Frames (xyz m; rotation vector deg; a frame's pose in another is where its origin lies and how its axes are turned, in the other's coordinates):
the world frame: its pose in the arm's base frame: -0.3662 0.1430 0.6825 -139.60 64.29 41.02
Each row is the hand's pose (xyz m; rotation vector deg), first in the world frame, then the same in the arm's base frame.
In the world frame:
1: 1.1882 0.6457 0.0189 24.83 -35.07 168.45
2: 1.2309 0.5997 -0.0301 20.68 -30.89 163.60
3: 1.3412 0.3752 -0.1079 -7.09 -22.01 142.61
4: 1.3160 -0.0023 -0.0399 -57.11 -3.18 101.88
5: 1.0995 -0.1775 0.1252 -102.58 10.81 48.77
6: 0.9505 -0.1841 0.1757 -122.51 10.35 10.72
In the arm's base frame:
1: -0.2141 -0.9520 -0.0966 -73.23 -150.96 -54.06
2: -0.1402 -0.9742 -0.0768 -63.26 -153.20 -54.57
3: 0.1185 -0.9410 -0.0532 -22.62 -145.94 -63.95
4: 0.3783 -0.6576 -0.0511 32.18 -105.06 -64.40
5: 0.3459 -0.3357 -0.0384 62.39 -44.96 -55.98
6: 0.2535 -0.2172 0.0084 70.51 -5.85 -52.97

